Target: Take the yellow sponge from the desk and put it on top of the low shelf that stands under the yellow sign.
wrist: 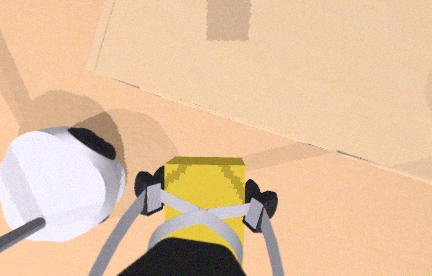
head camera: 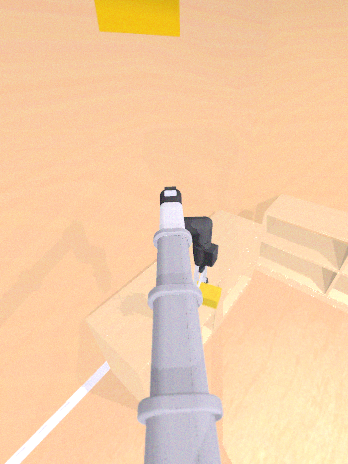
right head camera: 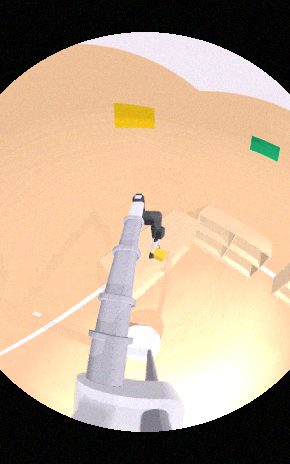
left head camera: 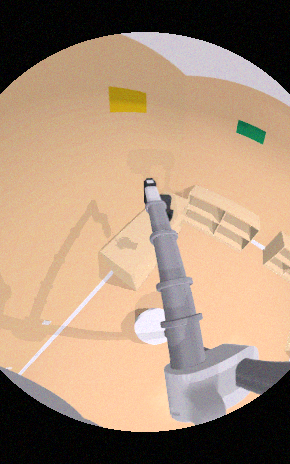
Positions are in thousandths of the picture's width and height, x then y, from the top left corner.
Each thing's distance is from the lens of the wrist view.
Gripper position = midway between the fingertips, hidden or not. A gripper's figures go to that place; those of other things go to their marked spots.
gripper (wrist: 480,679): 25 cm
yellow sponge (wrist: 483,661): 21 cm
